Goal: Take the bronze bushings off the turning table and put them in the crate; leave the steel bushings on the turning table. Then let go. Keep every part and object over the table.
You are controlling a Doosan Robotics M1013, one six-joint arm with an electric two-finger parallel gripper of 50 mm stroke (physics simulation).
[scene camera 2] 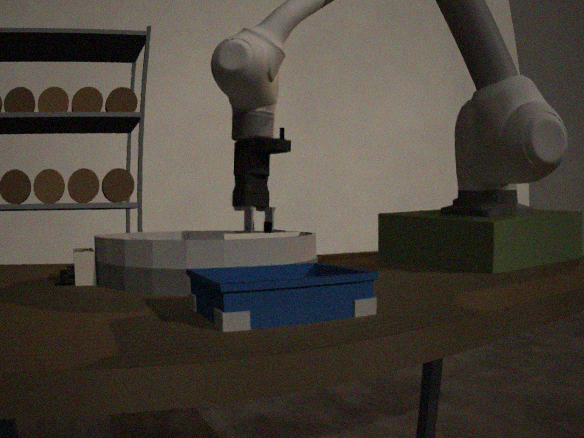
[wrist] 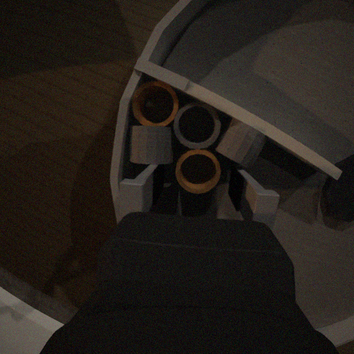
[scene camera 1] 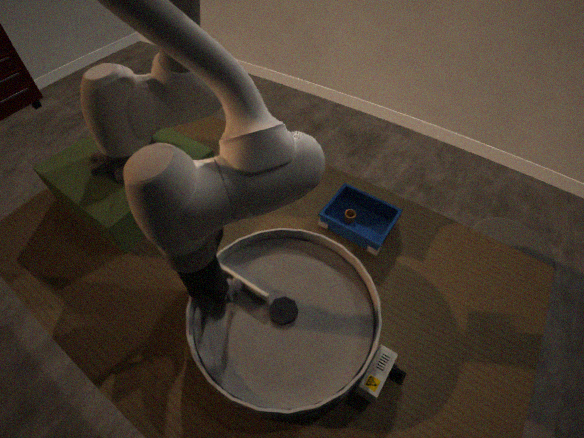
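Observation:
My gripper is open, its fingertips down at the rim of the turning table. Its fingers stand either side of a bronze bushing, which is upright. Another bronze bushing stands in the corner between wall and guide bar. An upright steel bushing lies between them. A steel bushing at the left and a steel bushing at the right show their sides, tipped over, near the fingers. The blue crate holds one bronze bushing. The arm hides the bushings on the turning table in scene view 1.
The guide bar runs from the turning table's wall toward the dark hub. A motor box sits outside the rim. The green robot base stands behind. A shelf rack stands in the background.

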